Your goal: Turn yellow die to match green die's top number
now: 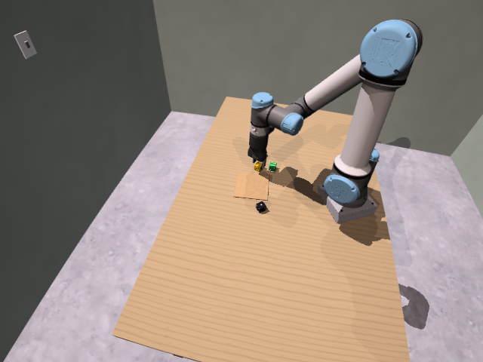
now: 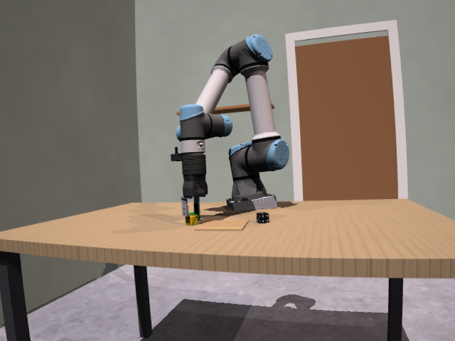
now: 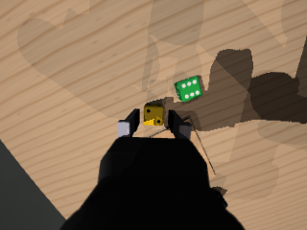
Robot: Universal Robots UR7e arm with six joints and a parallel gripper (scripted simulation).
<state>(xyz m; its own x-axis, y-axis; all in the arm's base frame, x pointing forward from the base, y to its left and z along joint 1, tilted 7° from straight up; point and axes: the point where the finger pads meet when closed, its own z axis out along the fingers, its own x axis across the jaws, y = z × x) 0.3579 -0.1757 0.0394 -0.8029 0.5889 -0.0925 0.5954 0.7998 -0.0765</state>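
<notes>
Right now my hand is 30 mm above the yellow die. Round my hand: tan mat (30 mm ahead, 110 mm to the left, 50 mm below); green die (60 mm behind, 30 mm below); black die (230 mm to the left, 30 mm below).
</notes>
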